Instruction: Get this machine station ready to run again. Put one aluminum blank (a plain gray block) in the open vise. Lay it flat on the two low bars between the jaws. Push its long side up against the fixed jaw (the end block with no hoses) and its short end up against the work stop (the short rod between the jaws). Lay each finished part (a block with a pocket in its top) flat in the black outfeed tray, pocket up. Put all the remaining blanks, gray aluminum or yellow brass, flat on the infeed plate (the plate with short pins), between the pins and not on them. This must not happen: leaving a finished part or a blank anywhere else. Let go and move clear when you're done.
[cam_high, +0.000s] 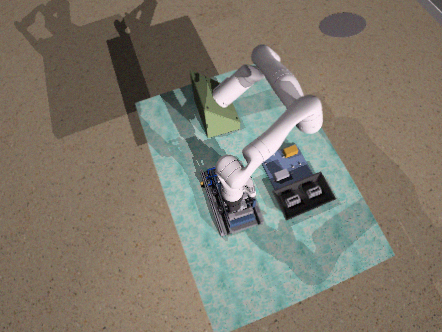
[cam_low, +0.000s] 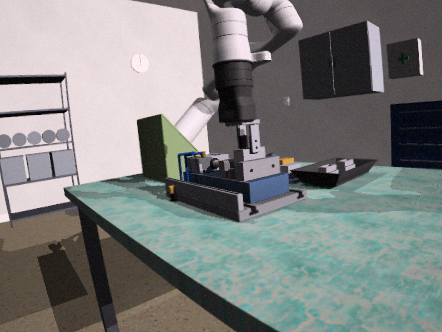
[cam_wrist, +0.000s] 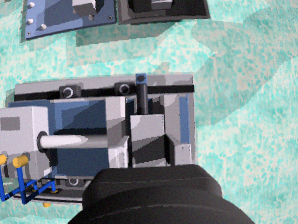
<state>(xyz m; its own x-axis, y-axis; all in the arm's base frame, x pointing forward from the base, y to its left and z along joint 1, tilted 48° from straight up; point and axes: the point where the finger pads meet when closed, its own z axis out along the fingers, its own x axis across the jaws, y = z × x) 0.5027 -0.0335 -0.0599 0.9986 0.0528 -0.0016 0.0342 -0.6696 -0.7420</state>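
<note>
Now: hand 3 cm above the gray blank. The rest, counted from my hand: fixed jaw 5 cm below, 3 cm ahead; then blue infeed plate 27 cm to the left, 15 cm behind, 12 cm below; then vise 9 cm below, 7 cm behind.
</note>
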